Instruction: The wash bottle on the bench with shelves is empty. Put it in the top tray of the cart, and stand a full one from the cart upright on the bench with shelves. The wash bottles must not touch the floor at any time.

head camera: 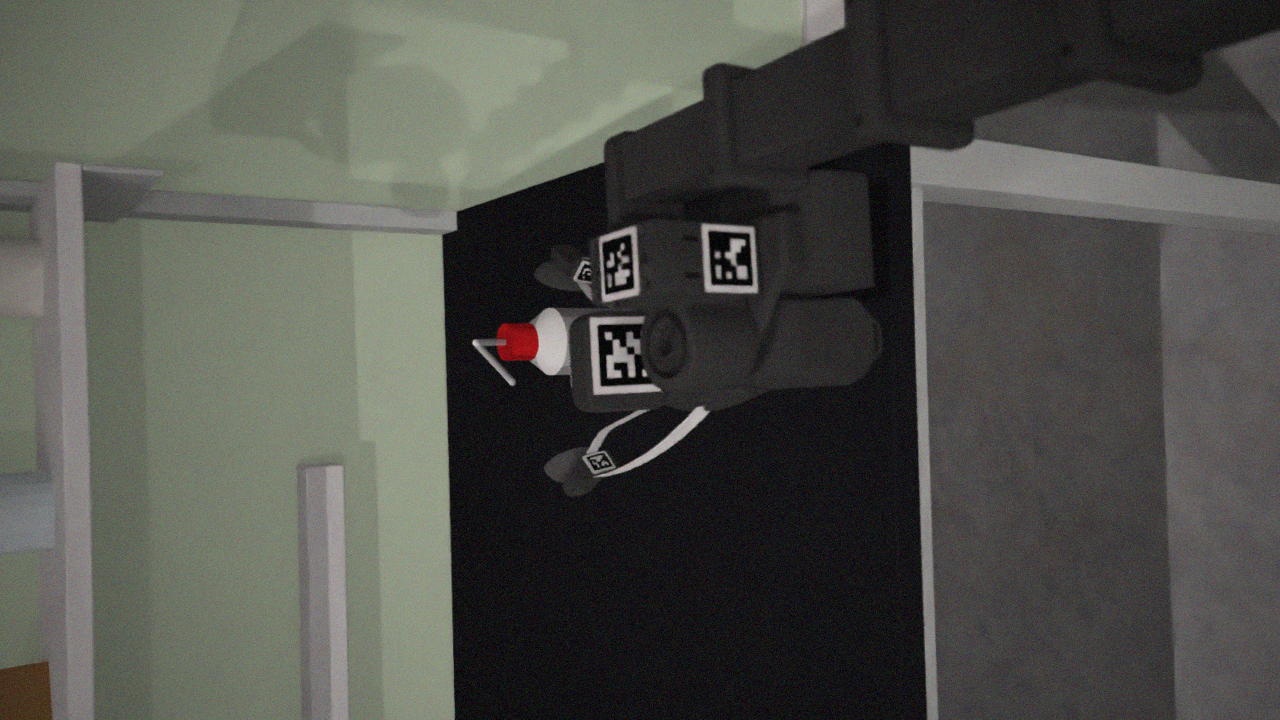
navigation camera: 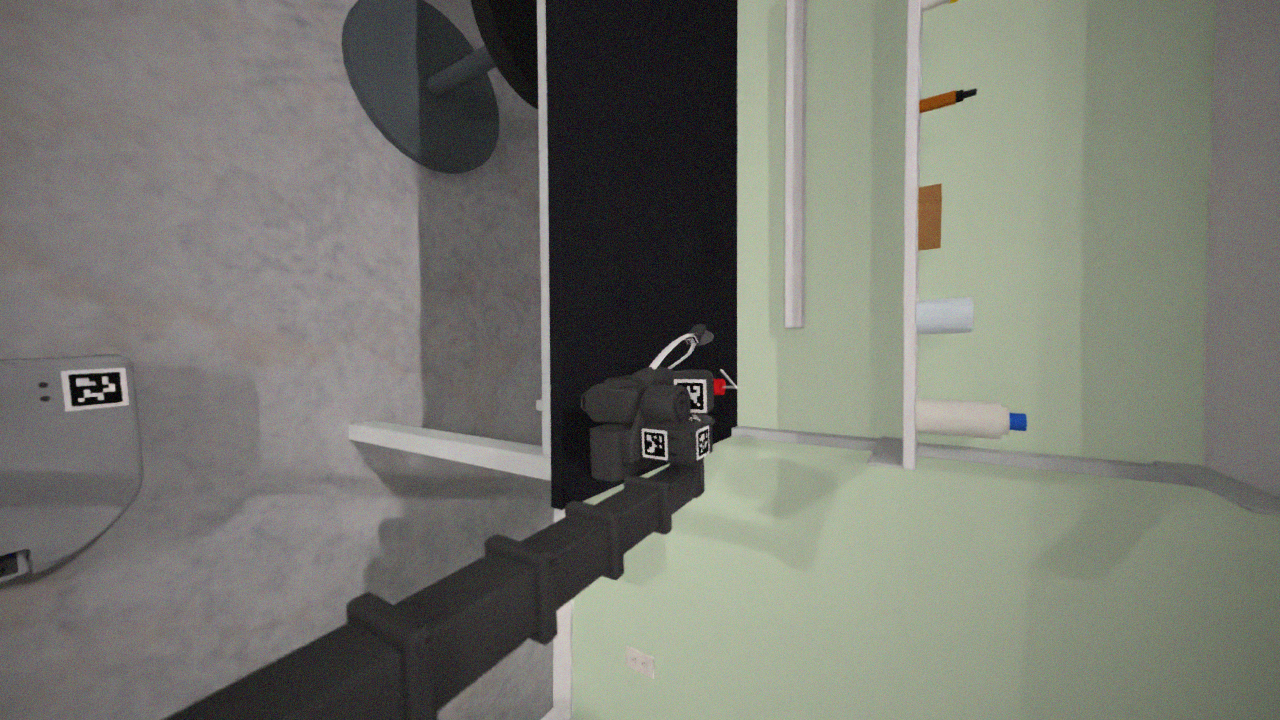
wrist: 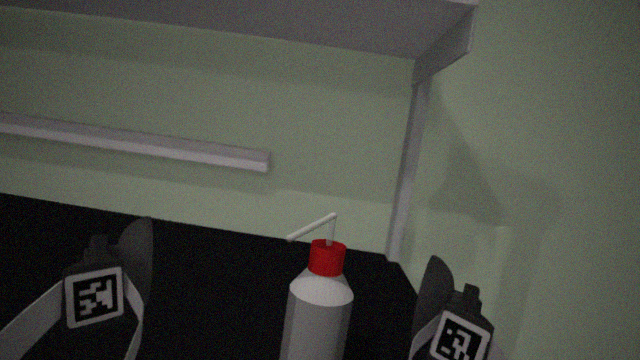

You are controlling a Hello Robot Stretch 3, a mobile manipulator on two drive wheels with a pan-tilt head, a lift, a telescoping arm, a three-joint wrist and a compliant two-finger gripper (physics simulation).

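Places are measured from the robot's base along level axes (x ahead, y left, z up), in centimetres.
Where they show: gripper, fingertip midpoint: [head camera: 554, 371] [wrist: 289, 265].
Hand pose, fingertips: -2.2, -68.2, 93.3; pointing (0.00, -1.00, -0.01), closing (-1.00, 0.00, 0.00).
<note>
After its pixels a point has its place, as x, y, z.
The wash bottle, white with a red cap and a bent spout [head camera: 550, 342] {-5.1, -79.1, 87.4} [navigation camera: 719, 386] {-5.1, -79.7, 90.6} [wrist: 318, 320] {-5.2, -78.2, 84.9}, stands upright on the black top of the bench with shelves [head camera: 716, 582] [navigation camera: 640, 179] [wrist: 210, 310], near its right end. My gripper [head camera: 568, 368] {-2.2, -68.2, 93.3} [navigation camera: 702, 377] {-2.2, -68.2, 93.3} [wrist: 289, 265] {-2.2, -68.2, 93.3} is open, with one finger on each side of the bottle. In the wrist view a gap shows on both sides, and the bottle is nearer the right finger. The gripper body hides the bottle's lower part in the head view; its base is below the wrist view. The cart does not show.
A shelf [head camera: 69, 402] {-2.2, -97.0, 121.4} [navigation camera: 911, 223] {24.2, -98.4, 121.2} [wrist: 250, 30] above the bench holds a blue-capped bottle [navigation camera: 962, 419] {-14.1, -111.3, 129.7}, a pale blue cup [navigation camera: 946, 316] {6.9, -106.6, 126.8} and a brown box [navigation camera: 930, 217] {27.5, -112.5, 124.1}. A rail [navigation camera: 794, 179] {45.5, -126.1, 93.7} [wrist: 150, 145] {31.5, -125.3, 93.3} runs below it. The side wall is close by the gripper. A round-based stool [navigation camera: 384, 89] stands near.
</note>
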